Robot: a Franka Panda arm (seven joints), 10 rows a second.
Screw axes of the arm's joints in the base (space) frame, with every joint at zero. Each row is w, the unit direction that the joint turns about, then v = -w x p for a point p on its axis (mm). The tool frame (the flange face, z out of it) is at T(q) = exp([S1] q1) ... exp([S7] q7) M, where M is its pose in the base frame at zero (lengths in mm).
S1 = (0, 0, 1, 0, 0, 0)
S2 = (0, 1, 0, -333, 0, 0)
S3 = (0, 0, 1, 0, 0, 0)
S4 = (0, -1, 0, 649, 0, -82.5)
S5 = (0, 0, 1, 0, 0, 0)
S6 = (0, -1, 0, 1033, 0, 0)
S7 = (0, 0, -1, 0, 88, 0)
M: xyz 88 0 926 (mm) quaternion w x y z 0 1 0 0
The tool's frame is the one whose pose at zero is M.
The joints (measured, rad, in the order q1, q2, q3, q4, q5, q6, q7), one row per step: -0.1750, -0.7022, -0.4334, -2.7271, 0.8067, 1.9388, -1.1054; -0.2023, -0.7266, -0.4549, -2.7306, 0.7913, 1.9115, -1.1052; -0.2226, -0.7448, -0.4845, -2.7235, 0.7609, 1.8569, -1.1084; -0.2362, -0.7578, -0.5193, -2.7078, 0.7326, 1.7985, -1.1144; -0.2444, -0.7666, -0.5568, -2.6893, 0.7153, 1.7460, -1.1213; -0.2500, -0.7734, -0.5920, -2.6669, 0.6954, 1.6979, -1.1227; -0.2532, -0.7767, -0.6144, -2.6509, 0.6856, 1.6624, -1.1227; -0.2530, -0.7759, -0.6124, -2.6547, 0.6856, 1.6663, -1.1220; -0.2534, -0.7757, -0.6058, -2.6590, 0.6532, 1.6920, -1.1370; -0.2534, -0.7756, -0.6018, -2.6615, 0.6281, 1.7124, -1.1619
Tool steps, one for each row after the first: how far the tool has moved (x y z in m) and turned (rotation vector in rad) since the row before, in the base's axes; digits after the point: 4 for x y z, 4 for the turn. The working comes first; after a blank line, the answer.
Tool pose at each row, in the base's axes (x y z in m, rotation vector in rad; the steps are taken from these numbers as rounded here): 0.3008, -0.1435, 0.4323, -2.2066, -0.2588, -0.7342; 0.2896, -0.1532, 0.4360, -2.1943, -0.2442, -0.7544; 0.2779, -0.1617, 0.4403, -2.1743, -0.2567, -0.7525; 0.2671, -0.1711, 0.4461, -2.1500, -0.2741, -0.7529; 0.2572, -0.1810, 0.4521, -2.1202, -0.2843, -0.7624; 0.2478, -0.1912, 0.4586, -2.0981, -0.2920, -0.7687; 0.2415, -0.1973, 0.4632, -2.0797, -0.2972, -0.7710; 0.2420, -0.1963, 0.4616, -2.0815, -0.2951, -0.7675; 0.2425, -0.1976, 0.4579, -2.1254, -0.3175, -0.7626; 0.2428, -0.1992, 0.4555, -2.1590, -0.3500, -0.7677

-0.0112, -0.0097, 0.0037, 0.0131, -0.0116, -0.0138; -0.0117, -0.0085, 0.0043, 0.0148, -0.0060, 0.0147; -0.0108, -0.0094, 0.0058, 0.0169, -0.0100, 0.0183; -0.0099, -0.0099, 0.0060, 0.0229, -0.0151, 0.0116; -0.0094, -0.0102, 0.0065, 0.0170, -0.0108, 0.0090; -0.0063, -0.0061, 0.0046, 0.0148, -0.0066, 0.0079; 0.0005, 0.0010, -0.0016, -0.0006, 0.0035, -0.0004; 0.0005, -0.0013, -0.0037, -0.0469, 0.0026, 0.0030; 0.0003, -0.0016, -0.0024, -0.0419, -0.0096, 0.0083
